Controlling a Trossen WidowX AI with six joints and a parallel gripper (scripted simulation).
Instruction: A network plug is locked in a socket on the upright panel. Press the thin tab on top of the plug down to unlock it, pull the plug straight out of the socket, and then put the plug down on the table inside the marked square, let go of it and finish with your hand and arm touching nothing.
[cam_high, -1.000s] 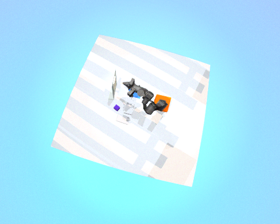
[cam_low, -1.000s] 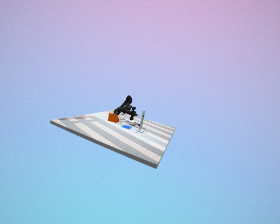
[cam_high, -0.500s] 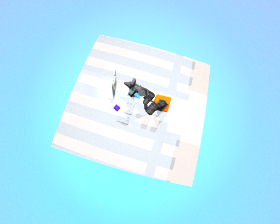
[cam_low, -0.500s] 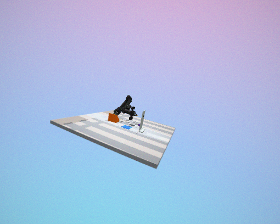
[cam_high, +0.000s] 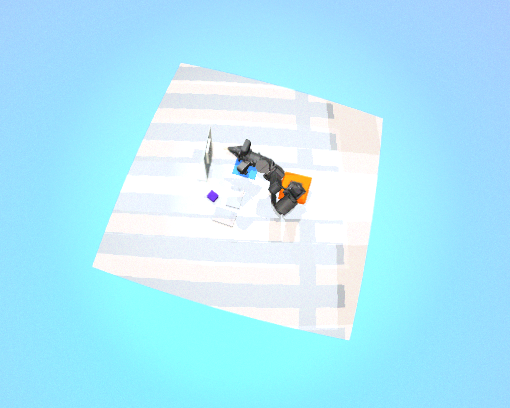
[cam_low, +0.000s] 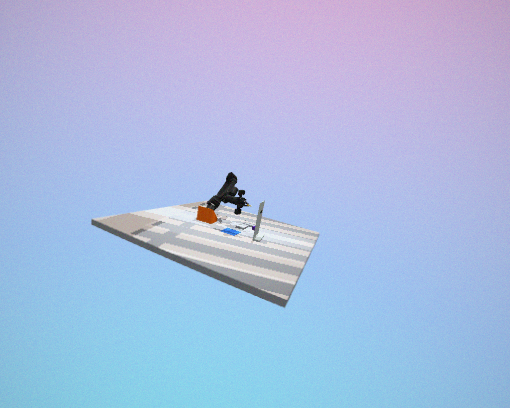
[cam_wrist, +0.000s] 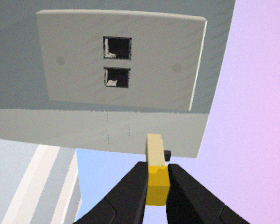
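My gripper tip is now 90 mm past the blue marked square, 40 mm to the left of it and 220 mm above it. Also, from my gripper tip: yellow network plug (right at my gripper tip); then purple cube (30 mm ahead, 170 mm to the left, 210 mm below); then cream panel (100 mm ahead, 20 mm to the left, 100 mm below).
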